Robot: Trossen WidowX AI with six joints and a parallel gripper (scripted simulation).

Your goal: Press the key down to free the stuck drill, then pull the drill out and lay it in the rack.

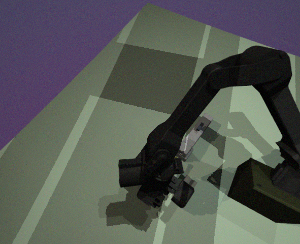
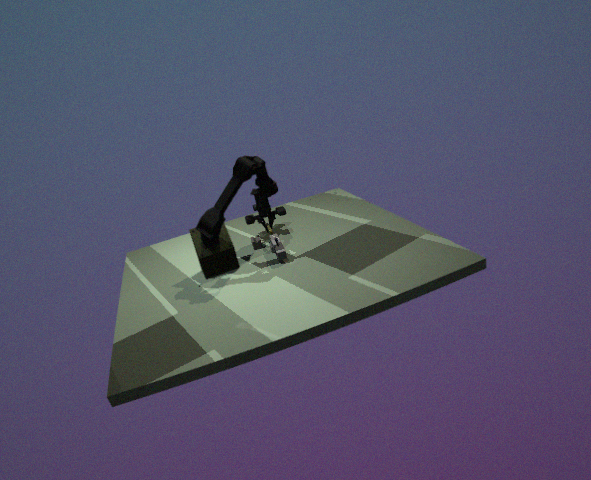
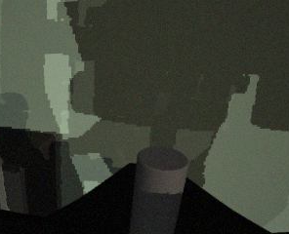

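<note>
Now: the rack 80 mm behind my gripper tip, 30 mm to the right of it and 20 mm below it. Round my gripper tip: long grey block (200 mm to the right, 30 mm behind); key (230 mm to the right, 30 mm behind, 10 mm above); drill (40 mm to the right, 30 mm above, 10 mm behind).
</note>
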